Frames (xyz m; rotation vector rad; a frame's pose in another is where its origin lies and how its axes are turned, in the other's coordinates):
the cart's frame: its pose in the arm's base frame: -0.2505 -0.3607 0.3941 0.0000 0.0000 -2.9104
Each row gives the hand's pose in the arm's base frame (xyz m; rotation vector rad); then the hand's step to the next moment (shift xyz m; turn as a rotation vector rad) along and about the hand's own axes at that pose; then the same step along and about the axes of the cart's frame.
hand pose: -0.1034 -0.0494 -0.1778 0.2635 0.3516 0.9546
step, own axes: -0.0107 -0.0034 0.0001 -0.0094 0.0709 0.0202
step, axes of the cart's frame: 0.0055 0.0098 0.0007 0.0415 -0.0407 0.0463
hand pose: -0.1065 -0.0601 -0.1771 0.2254 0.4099 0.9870
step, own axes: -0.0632 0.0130 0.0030 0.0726 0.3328 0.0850
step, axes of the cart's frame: 0.0487 0.0362 0.0222 0.1213 -0.2749 0.1816
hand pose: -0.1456 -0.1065 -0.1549 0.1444 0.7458 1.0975
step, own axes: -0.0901 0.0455 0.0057 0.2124 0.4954 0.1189
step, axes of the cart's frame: 0.0635 0.0398 0.0679 0.1406 -0.4886 0.2150
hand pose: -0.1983 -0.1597 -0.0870 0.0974 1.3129 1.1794
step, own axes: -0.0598 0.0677 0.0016 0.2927 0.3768 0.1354
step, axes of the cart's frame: 0.0298 0.0030 0.0852 0.0710 -0.4828 0.0889
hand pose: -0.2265 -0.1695 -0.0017 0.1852 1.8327 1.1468
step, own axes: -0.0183 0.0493 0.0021 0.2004 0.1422 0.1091
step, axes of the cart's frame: -0.0001 -0.0189 0.0491 0.0121 -0.2669 -0.0302
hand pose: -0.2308 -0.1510 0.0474 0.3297 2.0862 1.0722
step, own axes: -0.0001 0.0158 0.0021 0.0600 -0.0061 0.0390
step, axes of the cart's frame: -0.0024 -0.0106 0.0116 0.0002 -0.0521 -0.0494
